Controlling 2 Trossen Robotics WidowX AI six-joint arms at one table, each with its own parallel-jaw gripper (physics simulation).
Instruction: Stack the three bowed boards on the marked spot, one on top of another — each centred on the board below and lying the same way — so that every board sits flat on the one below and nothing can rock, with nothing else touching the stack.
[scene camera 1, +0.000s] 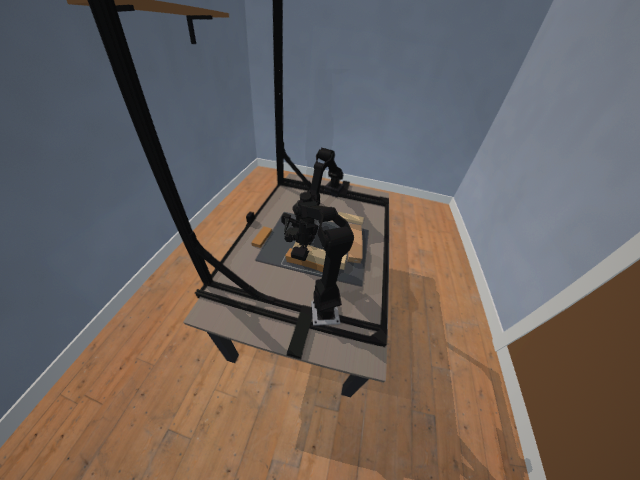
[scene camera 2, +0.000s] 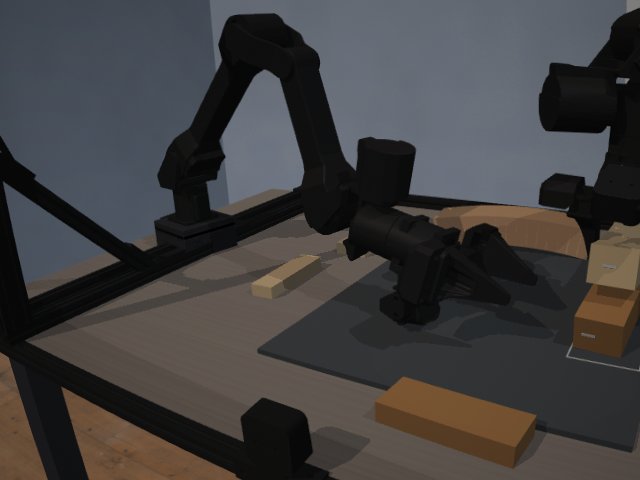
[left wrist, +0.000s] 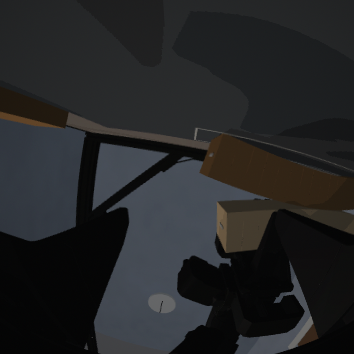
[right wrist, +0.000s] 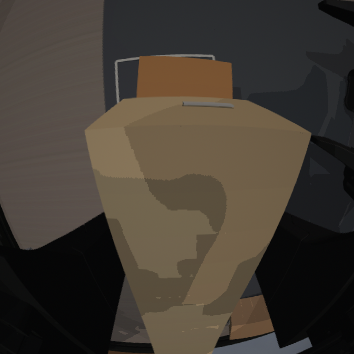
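Seen in the pictures: left gripper, fingertip midpoint: (scene camera 2: 523, 290) (left wrist: 205, 217) (right wrist: 322, 68); right gripper, fingertip midpoint: (scene camera 2: 617, 277) (left wrist: 266, 204) (right wrist: 185, 203); left arm's base, link origin: (scene camera 1: 334, 185) (scene camera 2: 193, 218); right arm's base, link origin: (scene camera 1: 325, 311).
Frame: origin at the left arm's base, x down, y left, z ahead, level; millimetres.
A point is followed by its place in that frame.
Note:
An orange bowed board (scene camera 1: 311, 262) @[z 672, x -3, y 181 mm] (scene camera 2: 599, 325) @[z 665, x 11, y 55 mm] (left wrist: 275, 172) @[z 630, x 22, y 115 mm] (right wrist: 185, 77) @[z 663, x 4, y 67 mm] lies in the white outline (scene camera 2: 602, 363) @[z 678, x 45, y 43 mm] (right wrist: 117, 80) @[z 710, x 45, y 67 mm]. A pale bowed board (scene camera 2: 612, 263) @[z 661, x -45, y 85 mm] (left wrist: 242, 230) @[z 634, x -37, y 95 mm] (right wrist: 200, 150) is above it, lying the same way; its near end stands apart from the orange one, with a gap visible in scene camera 2. My right gripper (right wrist: 185, 203) @[z 653, x -13, y 131 mm] is shut on the pale board, a finger on each side. A light orange bowed board (scene camera 1: 355, 245) @[z 473, x -6, y 315 mm] (scene camera 2: 511, 227) @[z 436, x 6, y 271 mm] (right wrist: 252, 317) @[z 521, x 6, y 302 mm] stands apart at the back in scene camera 2. My left gripper (scene camera 2: 522, 292) @[z 585, x -13, y 36 mm] (left wrist: 205, 217) @[z 585, x -13, y 36 mm] is open and empty, low above the mat.
A flat orange block (scene camera 1: 262, 236) @[z 621, x 30, y -121 mm] (scene camera 2: 454, 421) @[z 627, x 30, y -144 mm] (left wrist: 32, 110) @[z 623, x 37, y -104 mm] lies beside the dark mat (scene camera 1: 273, 250) @[z 661, x 46, y -29 mm] (scene camera 2: 320, 346) @[z 424, x 46, y -107 mm]. A pale block (scene camera 2: 284, 276) @[z 256, x 35, y -16 mm] lies on the table near the left arm. A black box (scene camera 2: 276, 434) @[z 556, x 6, y -271 mm] sits at the table's edge frame.

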